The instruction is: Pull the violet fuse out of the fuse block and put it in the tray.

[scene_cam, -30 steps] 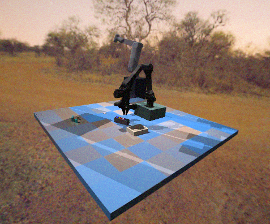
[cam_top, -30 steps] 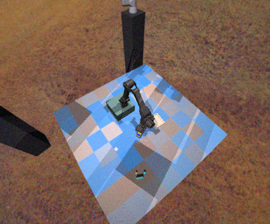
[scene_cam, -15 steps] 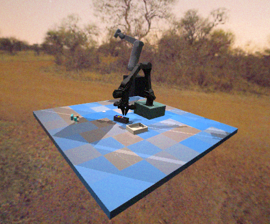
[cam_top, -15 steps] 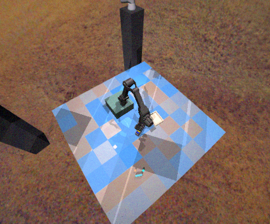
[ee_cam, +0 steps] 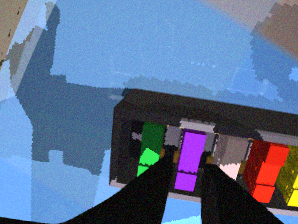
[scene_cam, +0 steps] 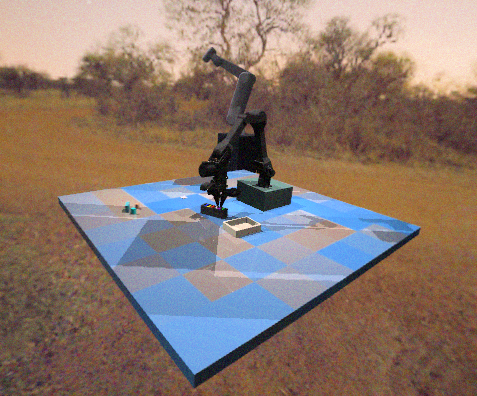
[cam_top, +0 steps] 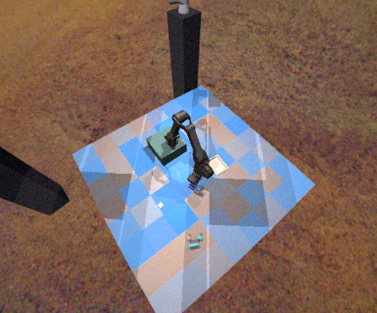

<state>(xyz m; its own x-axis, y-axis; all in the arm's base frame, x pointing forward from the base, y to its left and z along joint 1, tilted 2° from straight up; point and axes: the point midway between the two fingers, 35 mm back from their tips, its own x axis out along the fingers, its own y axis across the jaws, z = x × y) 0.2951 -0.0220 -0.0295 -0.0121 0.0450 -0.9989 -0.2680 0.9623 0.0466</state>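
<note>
The violet fuse is 2 cm below my gripper tip. The rest, counted from my gripper tip: green fuse: 2 cm to the left, 2 cm below, 1 cm behind; then beige tray: 17 cm to the left, 4 cm below, 3 cm ahead; then white fuse: 2 cm to the right, 2 cm below.
</note>
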